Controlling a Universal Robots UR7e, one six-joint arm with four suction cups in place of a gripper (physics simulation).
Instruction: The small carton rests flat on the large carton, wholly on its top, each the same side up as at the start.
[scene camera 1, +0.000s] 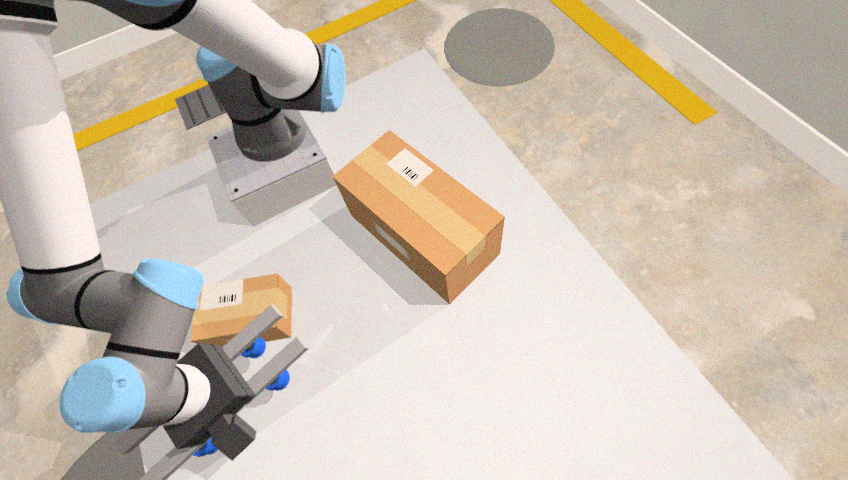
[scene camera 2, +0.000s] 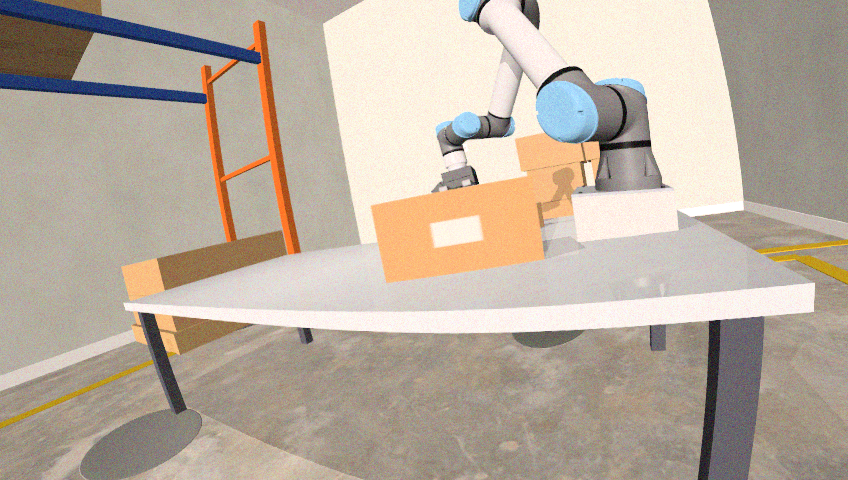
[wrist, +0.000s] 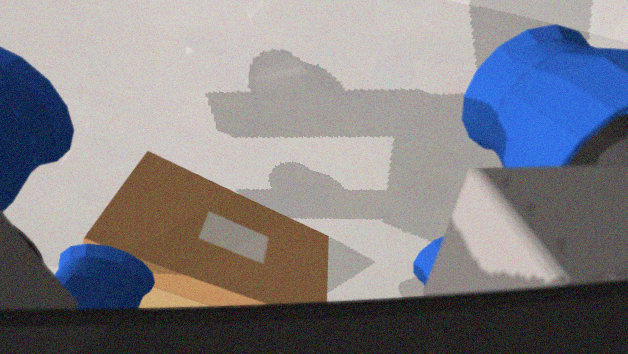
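Seen in the pictures: hand, its tool point: (wrist: 277, 202); arm's base, origin of its link: (scene camera 1: 272, 135) (scene camera 2: 628, 187).
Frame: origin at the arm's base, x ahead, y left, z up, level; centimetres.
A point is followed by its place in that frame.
The small carton (scene camera 1: 264, 303) {x 36.7, y -12.2, z -1.8 cm} (wrist: 215, 222) {x 40.3, y -17.3, z -6.1 cm} rests on the table with its taped, labelled top up. In scene camera 2 I cannot make it out. The large carton (scene camera 1: 419, 202) {x 34.6, y 21.3, z 5.7 cm} (scene camera 2: 458, 231) {x 29.7, y 28.0, z -1.9 cm} stands apart from it, nearer the table's far right edge, taped top up with nothing on it. My suction gripper (scene camera 1: 230, 397) {x 50.8, y -20.2, z 0.1 cm} (scene camera 2: 457, 178) is low, over the near side of the small carton, and carries nothing. Its blue cups (scene camera 1: 254, 346) (wrist: 102, 275) overlap the carton in the views but look apart from it. In scene camera 2 the cups are hidden behind the large carton.
The arm's base block (scene camera 1: 282, 193) {x 13.0, y -2.8, z -3.6 cm} (scene camera 2: 624, 214) {x 1.5, y 8.2, z -4.9 cm} stands on the table (scene camera 1: 535, 368) {x 67.0, y 28.2, z -9.4 cm} (scene camera 2: 333, 285) {x 58.6, y 34.5, z -9.4 cm} beside the large carton. Behind the table are stacked cartons (scene camera 2: 550, 151). An orange and blue rack (scene camera 2: 276, 166) and more cartons (scene camera 2: 142, 279) stand at the left.
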